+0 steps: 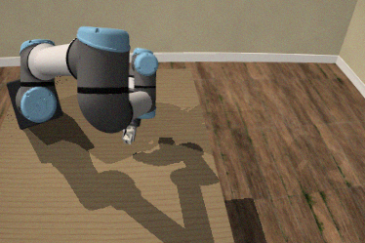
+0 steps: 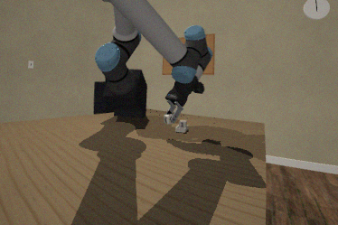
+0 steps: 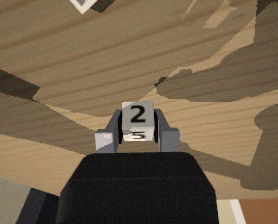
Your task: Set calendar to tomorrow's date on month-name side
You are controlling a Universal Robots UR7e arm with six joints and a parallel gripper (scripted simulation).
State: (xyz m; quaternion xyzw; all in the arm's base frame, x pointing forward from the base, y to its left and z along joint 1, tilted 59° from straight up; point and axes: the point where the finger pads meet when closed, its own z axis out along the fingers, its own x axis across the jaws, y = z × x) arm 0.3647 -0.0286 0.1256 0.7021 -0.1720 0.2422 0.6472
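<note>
Right now my hand is 120 mm to the right of the white tray and 70 mm above it. The rest, counted from my hand: white digit cube 10 mm to the right, 10 mm below.
</note>
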